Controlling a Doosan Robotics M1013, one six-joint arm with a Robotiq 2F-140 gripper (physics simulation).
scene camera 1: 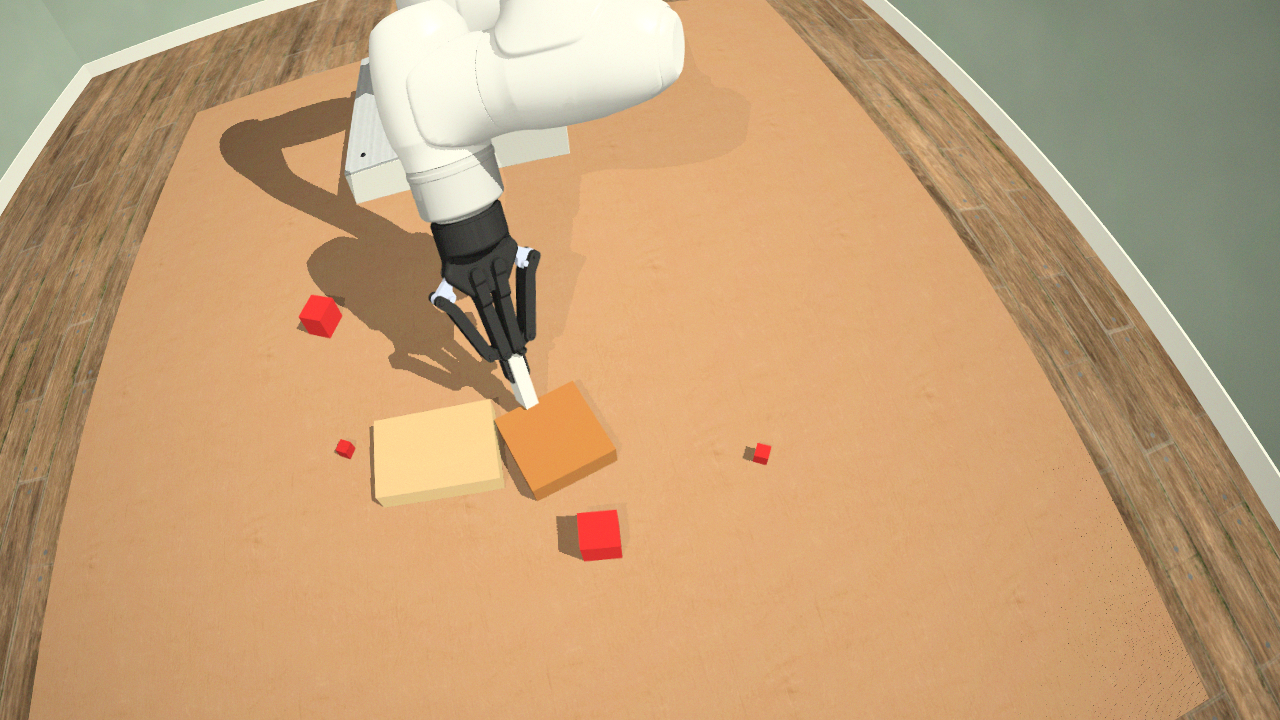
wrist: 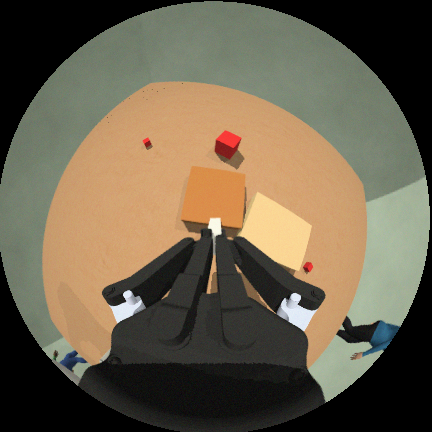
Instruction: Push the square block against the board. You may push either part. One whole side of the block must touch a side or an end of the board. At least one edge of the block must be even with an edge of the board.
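Places are measured from the arm's base along level axes (x right, y ahead, z up), in millimetres.
Pixels of known places: gripper, fingertip midpoint: [scene camera 1: 527, 401] [wrist: 214, 225].
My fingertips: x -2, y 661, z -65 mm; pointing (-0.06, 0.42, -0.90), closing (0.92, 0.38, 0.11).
Behind a point stands the place of what it marks.
The orange square block [scene camera 1: 556, 438] {y 717, x -24, z -63 mm} [wrist: 215, 196] {y 707, x -19, z -63 mm} lies flat to the right of the pale yellow board [scene camera 1: 436, 453] {y 700, x 113, z -63 mm} [wrist: 278, 231] {y 694, x 109, z -63 mm} in the scene view, turned at an angle to it. The block's back left corner is at or very near the board's right side, close to the board's back corner. From there a wedge-shaped gap widens toward the front, so their sides are not flush. My gripper [scene camera 1: 525, 392] {y 661, x -2, z -65 mm} [wrist: 214, 225] {y 661, x -2, z -65 mm} is shut, with a narrow white piece at its tips. The tip is at the block's back side, near its middle; exact contact is hard to tell.
A large red cube [scene camera 1: 598, 534] {y 841, x -41, z -52 mm} [wrist: 228, 144] {y 817, x -36, z -52 mm} stands in front of the block. A small red cube [scene camera 1: 761, 454] {y 794, x -233, z -75 mm} [wrist: 147, 143] {y 786, x -229, z -83 mm} lies right, another [scene camera 1: 345, 448] {y 658, x 232, z -76 mm} [wrist: 308, 267] {y 651, x 230, z -76 mm} left of the board. Another large red cube [scene camera 1: 320, 316] {y 459, x 258, z -52 mm} stands back left.
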